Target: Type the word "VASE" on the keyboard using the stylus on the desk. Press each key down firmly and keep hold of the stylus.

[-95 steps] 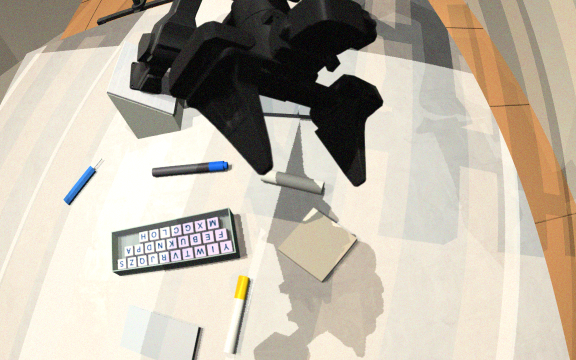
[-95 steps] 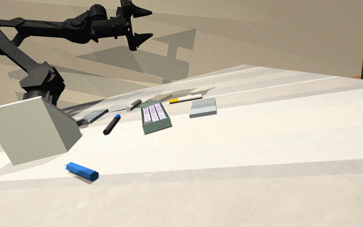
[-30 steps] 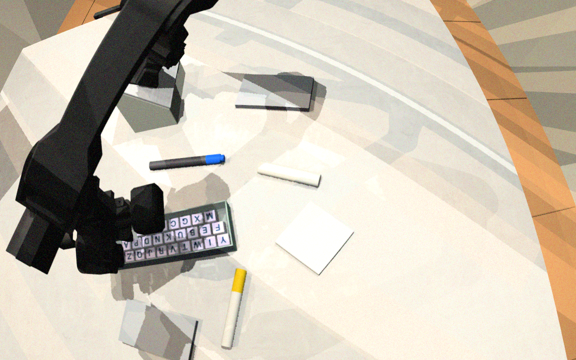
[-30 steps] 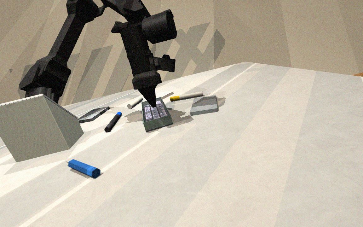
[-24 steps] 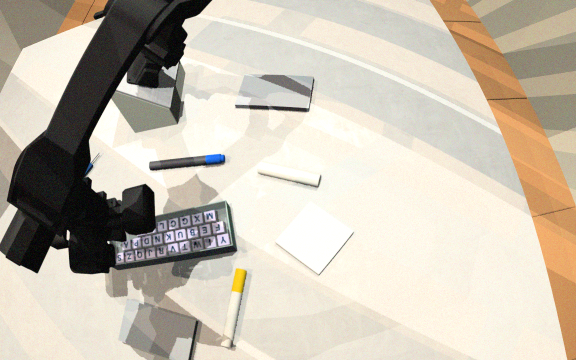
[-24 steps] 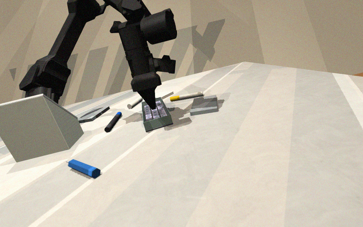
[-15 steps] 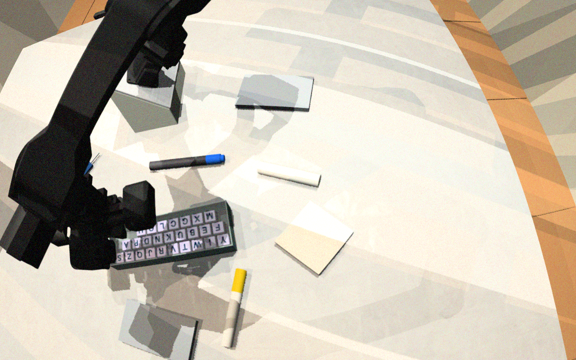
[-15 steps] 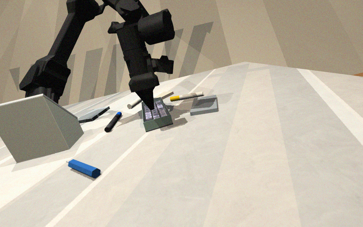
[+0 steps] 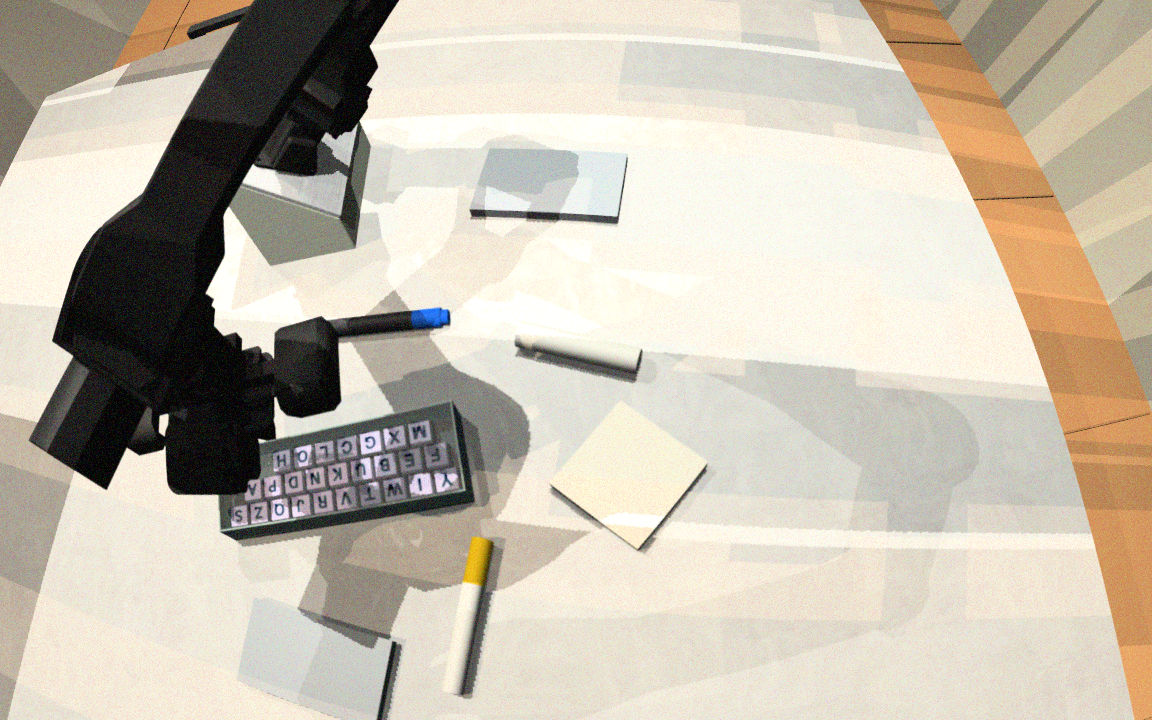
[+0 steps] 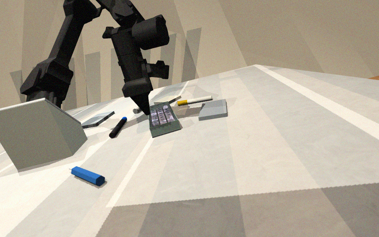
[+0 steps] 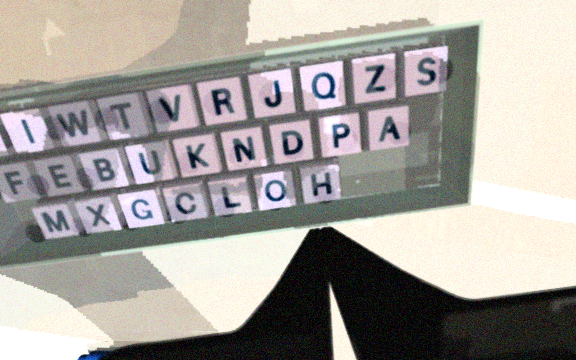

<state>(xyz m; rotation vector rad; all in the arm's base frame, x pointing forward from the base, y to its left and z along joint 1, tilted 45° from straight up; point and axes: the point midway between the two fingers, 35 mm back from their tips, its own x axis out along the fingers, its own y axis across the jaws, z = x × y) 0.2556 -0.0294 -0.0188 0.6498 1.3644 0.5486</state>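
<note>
Right now the stylus is 15 cm behind my gripper tip, 14 cm to the right of it and 3 cm below it. Round my gripper tip: blue-capped black marker 9 cm behind, 11 cm to the left, 3 cm below; grey pad 18 cm ahead, 4 cm below; yellow-capped marker 15 cm ahead, 13 cm to the left, 3 cm below.
</note>
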